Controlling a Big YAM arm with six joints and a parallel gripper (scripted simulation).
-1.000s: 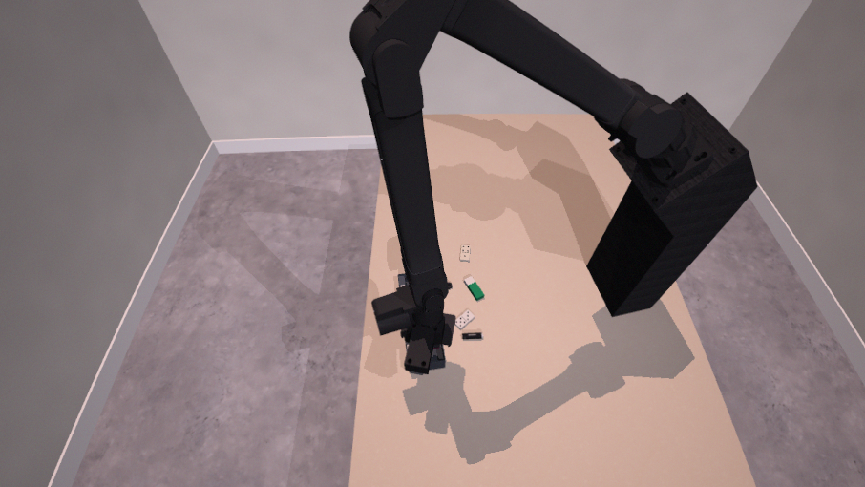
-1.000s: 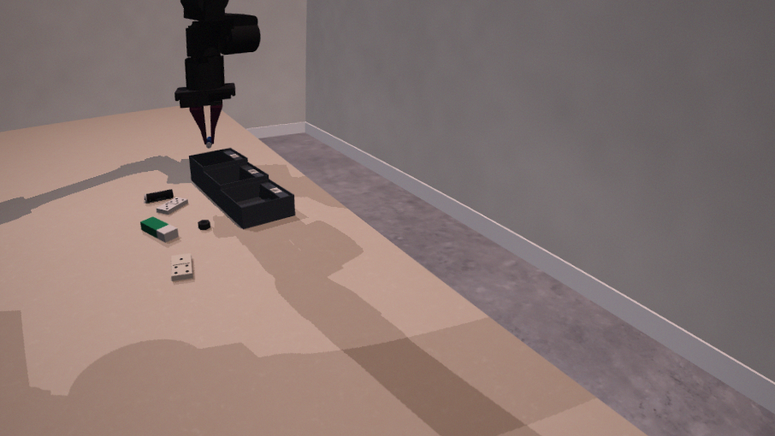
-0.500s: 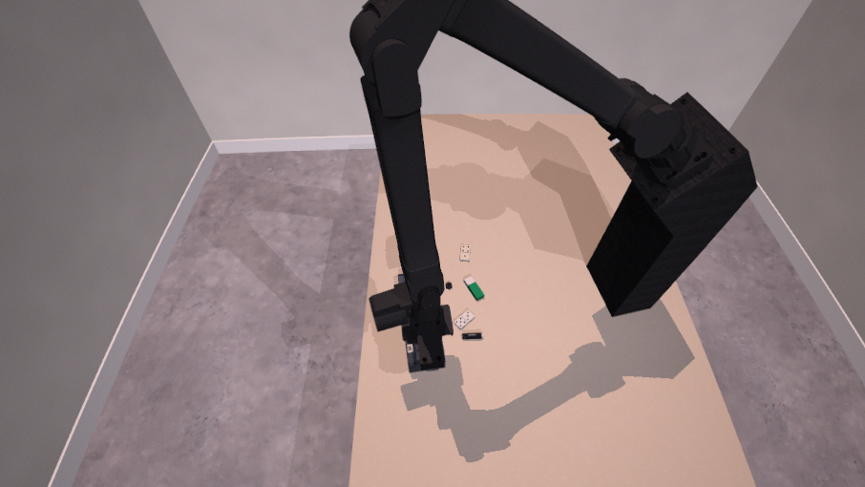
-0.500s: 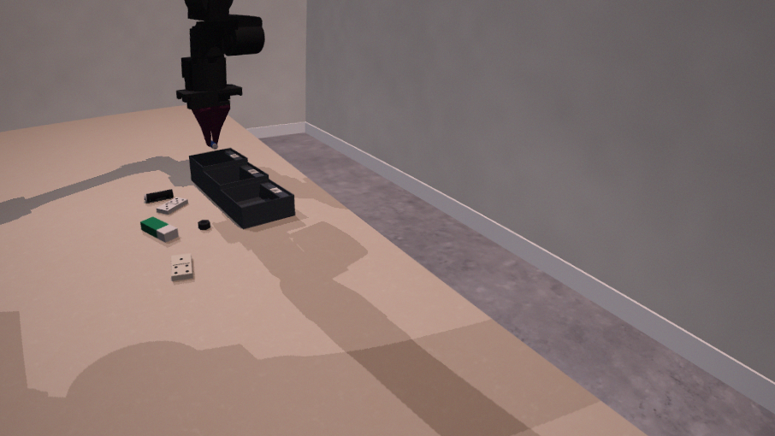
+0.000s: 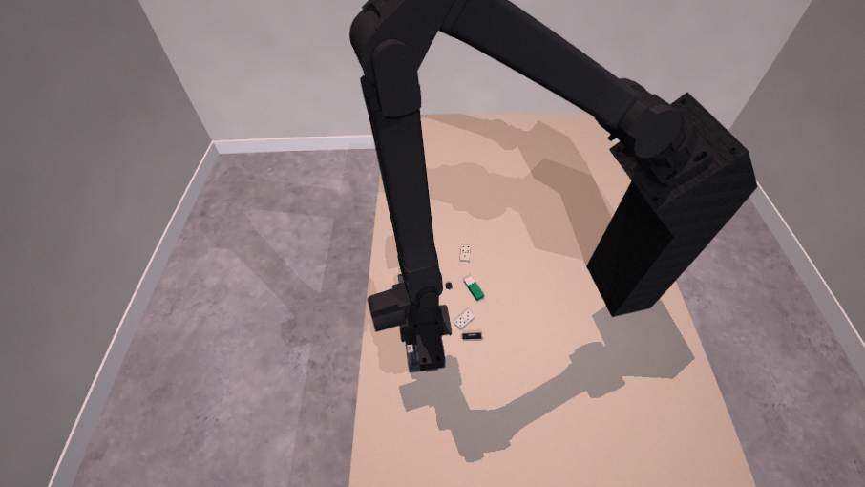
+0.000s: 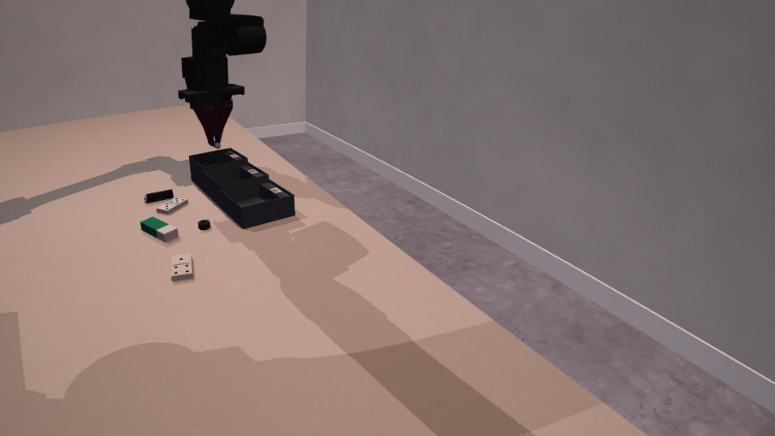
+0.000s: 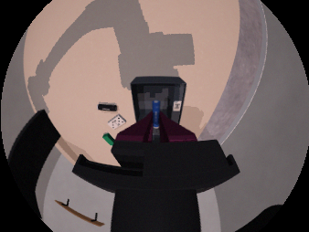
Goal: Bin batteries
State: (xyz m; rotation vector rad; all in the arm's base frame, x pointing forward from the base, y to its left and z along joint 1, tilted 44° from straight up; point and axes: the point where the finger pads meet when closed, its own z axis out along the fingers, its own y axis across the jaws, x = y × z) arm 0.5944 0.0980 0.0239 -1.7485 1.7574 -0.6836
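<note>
My gripper is now 120 mm past the black battery, 70 mm above it and 20 mm to the left of it. Also, from my hand: blue battery 10 mm below; then black button cell 170 mm to the right, 80 mm behind, 70 mm below; then three joined black bins 80 mm to the right, 50 mm below.
</note>
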